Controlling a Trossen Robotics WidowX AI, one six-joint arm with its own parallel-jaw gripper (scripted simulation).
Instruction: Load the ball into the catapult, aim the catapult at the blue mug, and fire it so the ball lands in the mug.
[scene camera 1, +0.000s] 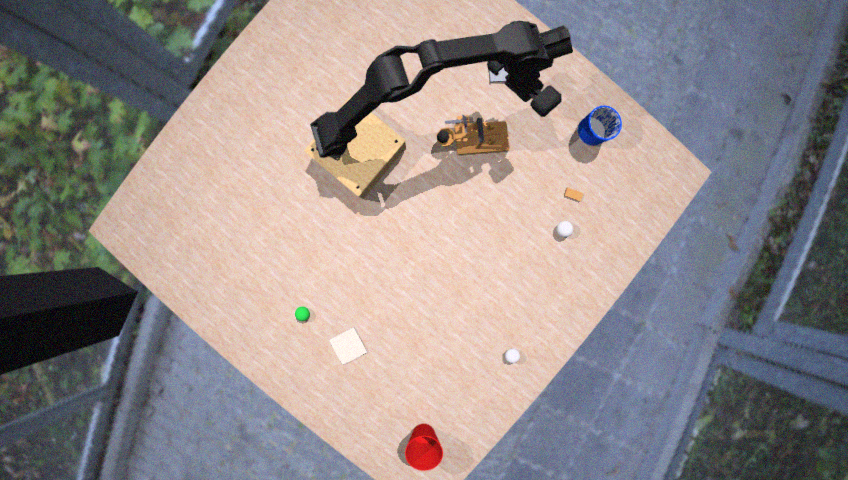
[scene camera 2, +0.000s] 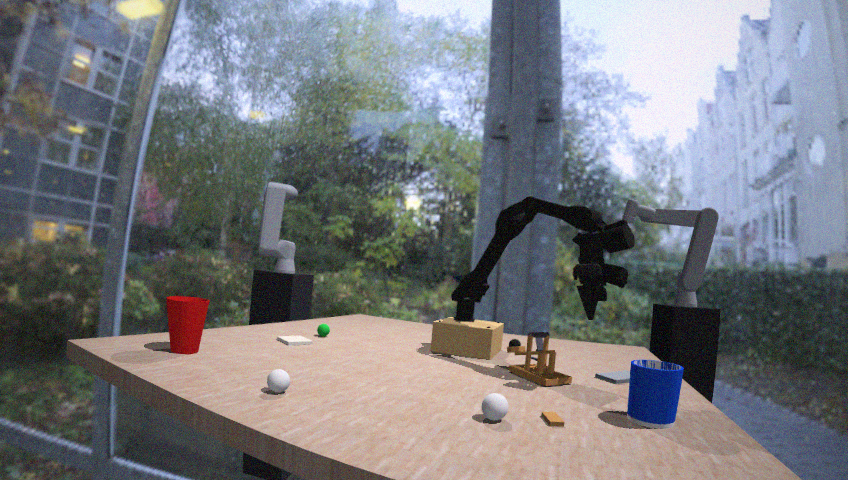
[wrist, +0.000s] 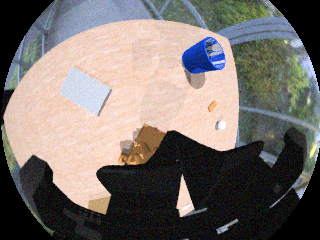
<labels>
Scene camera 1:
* my gripper: 525, 98
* blue mug: 603, 123
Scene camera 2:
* my gripper: 590, 319
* blue mug: 654, 387
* red cup: 186, 315
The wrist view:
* my gripper: 170, 134
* blue mug: 207, 55
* grey tile: 90, 94
</labels>
